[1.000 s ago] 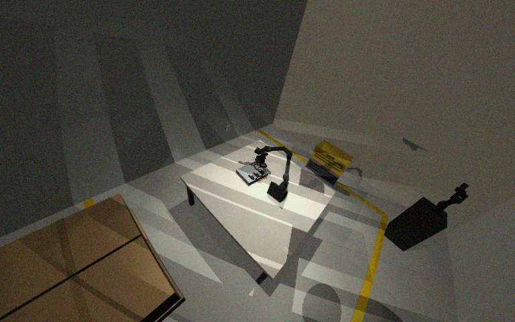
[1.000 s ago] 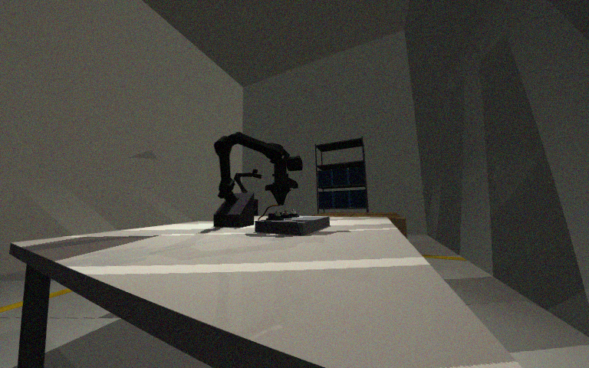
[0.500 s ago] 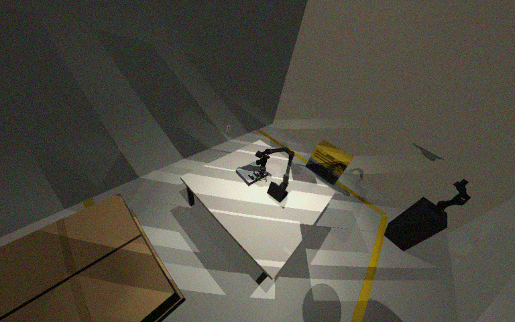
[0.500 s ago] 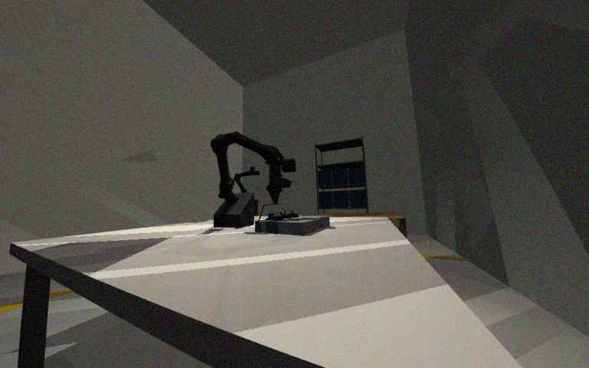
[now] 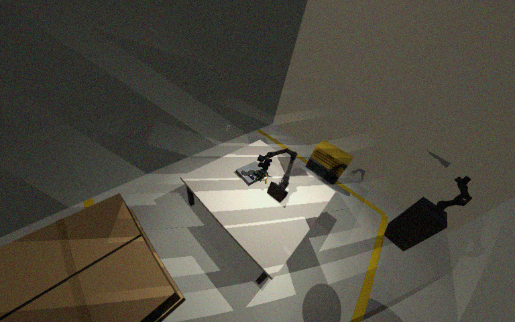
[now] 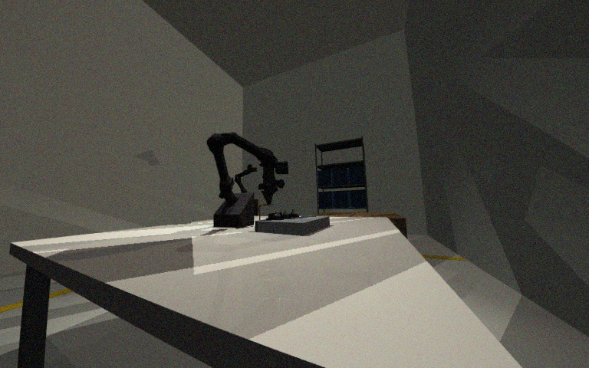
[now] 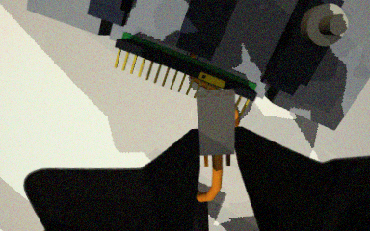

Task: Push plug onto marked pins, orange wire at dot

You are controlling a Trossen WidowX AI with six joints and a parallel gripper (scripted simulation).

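Now: the yellow band 4 cm below my gripper tip, 2 cm ahead of it and 1 cm to the left of it. Also, from my gripper tip: printed holder: 18 cm ahead, 9 cm below, 3 cm to the left; then black pin header: 6 cm below, 3 cm to the left, 2 cm ahead; then servo: 7 cm below, 7 cm ahead, 3 cm to the left.
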